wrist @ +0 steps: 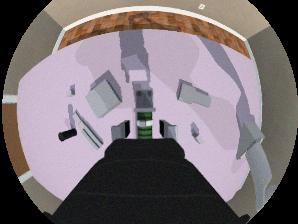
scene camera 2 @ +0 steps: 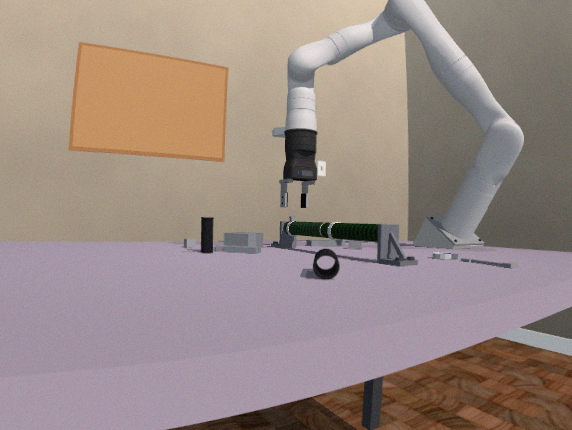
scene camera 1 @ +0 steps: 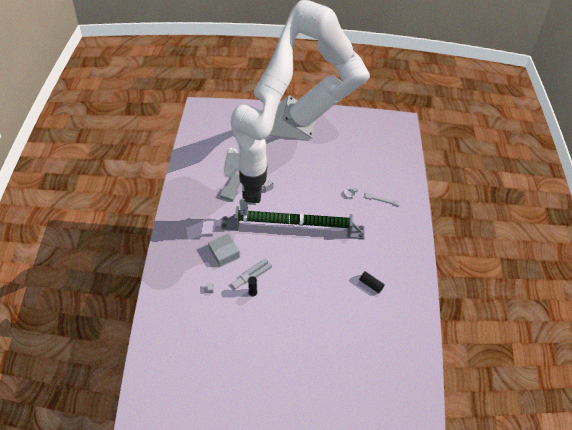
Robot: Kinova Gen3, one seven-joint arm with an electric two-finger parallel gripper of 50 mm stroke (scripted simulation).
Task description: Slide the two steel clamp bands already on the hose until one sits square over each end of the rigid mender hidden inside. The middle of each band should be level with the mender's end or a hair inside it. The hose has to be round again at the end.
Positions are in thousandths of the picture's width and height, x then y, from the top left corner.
Labels:
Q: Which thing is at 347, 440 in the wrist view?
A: A grey block.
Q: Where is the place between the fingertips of my gripper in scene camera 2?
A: At 515, 483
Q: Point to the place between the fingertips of my gripper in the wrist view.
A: At 485, 565

